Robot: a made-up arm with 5 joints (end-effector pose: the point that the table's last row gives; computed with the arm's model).
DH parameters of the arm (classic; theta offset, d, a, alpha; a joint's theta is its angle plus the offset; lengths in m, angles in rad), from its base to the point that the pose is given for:
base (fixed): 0 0.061 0 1.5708
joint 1: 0 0.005 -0.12 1.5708
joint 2: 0 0.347 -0.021 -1.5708
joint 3: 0 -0.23 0.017 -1.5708
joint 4: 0 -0.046 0.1 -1.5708
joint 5: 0 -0.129 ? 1.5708
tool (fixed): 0 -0.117 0 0
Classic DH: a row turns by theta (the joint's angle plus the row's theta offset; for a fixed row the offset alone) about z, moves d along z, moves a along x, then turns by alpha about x.
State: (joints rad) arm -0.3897 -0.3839 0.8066 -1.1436 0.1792
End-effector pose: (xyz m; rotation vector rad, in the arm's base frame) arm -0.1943 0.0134 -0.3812 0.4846 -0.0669 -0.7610
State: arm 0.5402 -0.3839 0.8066 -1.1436 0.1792
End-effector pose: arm 0.2383 0.0134 -0.3591 0.8056 -0.9307 -0.4816
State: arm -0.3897 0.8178 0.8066 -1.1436 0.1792
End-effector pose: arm -0.2425 -0.0994 -0.3614 -0.0394 -0.5287 -1.7774
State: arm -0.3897 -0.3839 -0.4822 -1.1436 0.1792
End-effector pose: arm -0.3952 -0.0702 -0.3259 -0.4307 0.8923 -0.7262
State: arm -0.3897 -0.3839 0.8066 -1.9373 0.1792
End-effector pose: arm -0.3771 0.0562 -0.4411 0.6531 0.0762 -1.5281
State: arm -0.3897 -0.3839 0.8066 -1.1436 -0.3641
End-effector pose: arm -0.1862 -0.0497 -0.3051 0.2665 -0.5724 -0.8759
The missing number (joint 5, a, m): 0.143
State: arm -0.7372 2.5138 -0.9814 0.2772 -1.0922
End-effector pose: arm -0.5127 -0.2531 -0.2718 -0.8764 0.0325 -2.1602
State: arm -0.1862 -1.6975 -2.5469 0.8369 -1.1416
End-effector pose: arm -0.5201 -0.2883 -0.3897 -0.3465 1.7866 1.1382
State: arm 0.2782 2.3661 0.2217 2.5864 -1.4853
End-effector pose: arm 0.3739 -0.2309 -0.1304 0.0129 -1.5781 0.2872
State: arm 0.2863 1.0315 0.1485 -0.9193 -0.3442
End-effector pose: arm -0.0080 -0.1031 -0.4019 -0.0676 -0.5874 -1.9880
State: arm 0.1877 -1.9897 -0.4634 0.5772 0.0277
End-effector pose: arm -0.2929 0.0404 -0.6310 -0.6633 0.4060 2.4342
